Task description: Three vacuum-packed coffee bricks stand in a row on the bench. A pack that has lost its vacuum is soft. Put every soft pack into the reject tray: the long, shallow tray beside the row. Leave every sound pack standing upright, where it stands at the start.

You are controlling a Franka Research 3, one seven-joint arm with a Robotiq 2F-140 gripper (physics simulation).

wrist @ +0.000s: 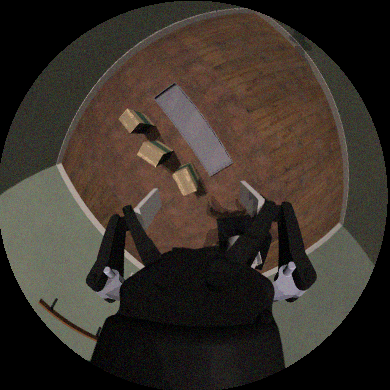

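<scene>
Three coffee bricks with gold tops and dark green sides stand upright in a slanting row, left of the view's middle: the far brick (133, 121), the middle brick (154, 153) and the near brick (185, 180). They are apart from each other. Which are soft cannot be told from here. The long, shallow grey reject tray (194, 129) lies beside the row, to its right, and holds no brick. My gripper (198, 192) is open, its two pads wide apart with no brick between them. It is above the bench, and the near brick shows just beyond the pads.
The brown bench top (150, 67) lies under the bricks and the tray. Wood planking (280, 95) shows at the right. Part of the arm's base (235, 243) shows behind the right finger linkage. An orange-brown bar (67, 322) shows at the lower left.
</scene>
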